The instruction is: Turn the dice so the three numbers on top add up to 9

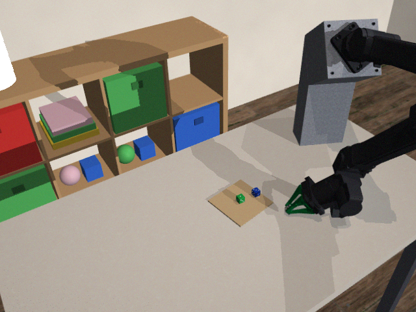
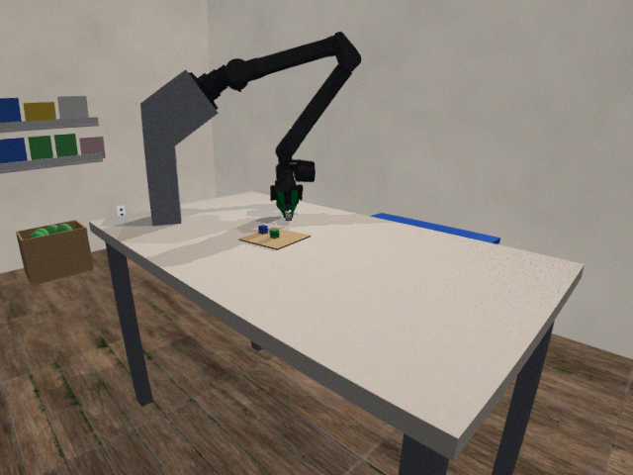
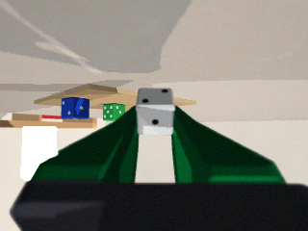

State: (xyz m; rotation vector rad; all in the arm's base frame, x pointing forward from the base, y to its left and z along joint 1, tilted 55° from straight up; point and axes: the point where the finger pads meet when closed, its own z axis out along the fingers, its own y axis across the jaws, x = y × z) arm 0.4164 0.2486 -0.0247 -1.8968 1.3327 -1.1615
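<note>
Now: hand 120 mm to the left of the blue die, 40 mm short of it and 20 mm above it. From my hand the other things lie so: tan mat: 110 mm to the right, 90 mm ahead, 30 mm below; then green die: 110 mm to the right, 90 mm ahead, 20 mm below; then white die: 10 mm below.
</note>
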